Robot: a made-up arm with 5 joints. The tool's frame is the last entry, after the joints.
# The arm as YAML. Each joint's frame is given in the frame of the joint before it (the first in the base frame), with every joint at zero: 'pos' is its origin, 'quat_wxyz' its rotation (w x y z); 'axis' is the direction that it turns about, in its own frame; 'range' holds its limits. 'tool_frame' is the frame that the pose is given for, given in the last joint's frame.
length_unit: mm
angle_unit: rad
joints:
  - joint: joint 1
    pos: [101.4, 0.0, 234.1]
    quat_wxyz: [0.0, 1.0, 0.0, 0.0]
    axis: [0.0, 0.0, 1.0]
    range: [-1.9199, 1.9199]
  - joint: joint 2
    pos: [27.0, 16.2, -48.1]
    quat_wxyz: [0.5, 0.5, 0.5, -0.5]
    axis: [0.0, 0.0, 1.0]
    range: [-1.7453, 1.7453]
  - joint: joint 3
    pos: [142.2, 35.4, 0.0]
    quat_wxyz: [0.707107, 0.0, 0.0, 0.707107]
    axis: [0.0, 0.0, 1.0]
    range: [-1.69, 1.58]
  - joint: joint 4
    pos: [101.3, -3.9, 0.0]
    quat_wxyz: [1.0, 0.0, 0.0, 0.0]
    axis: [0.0, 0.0, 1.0]
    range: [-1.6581, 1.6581]
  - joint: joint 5
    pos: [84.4, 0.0, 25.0]
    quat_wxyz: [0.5, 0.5, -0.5, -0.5]
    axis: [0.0, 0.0, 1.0]
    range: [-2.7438, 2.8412]
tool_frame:
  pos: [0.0, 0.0, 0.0]
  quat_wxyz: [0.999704, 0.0, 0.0, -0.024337]
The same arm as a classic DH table. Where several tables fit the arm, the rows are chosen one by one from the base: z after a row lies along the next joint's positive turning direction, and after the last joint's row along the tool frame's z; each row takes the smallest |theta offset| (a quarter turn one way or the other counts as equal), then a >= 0, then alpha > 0; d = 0 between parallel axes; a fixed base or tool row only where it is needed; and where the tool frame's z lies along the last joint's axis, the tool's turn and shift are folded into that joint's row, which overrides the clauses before.
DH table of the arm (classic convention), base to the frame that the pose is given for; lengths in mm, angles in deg. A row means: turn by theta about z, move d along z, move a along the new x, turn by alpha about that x. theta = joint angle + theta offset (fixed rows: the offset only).
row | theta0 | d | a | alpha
base (fixed) | 0 | 0 | 101.4 | 180
joint 1 | 0 | -282.2 | 27 | 90
joint 2 | -76.02 | 0 | 146.5 | 0
joint 3 | 73.82 | 0 | 101.4 | 0
joint 4 | -87.8 | 8.8 | 0 | 90
joint 5 | -2.79 | -84.4 | 0 | 0
Joint limits (deg, base to tool): -110..110 -100..100 -96.83..90.53 -95..95 -157.21..162.79

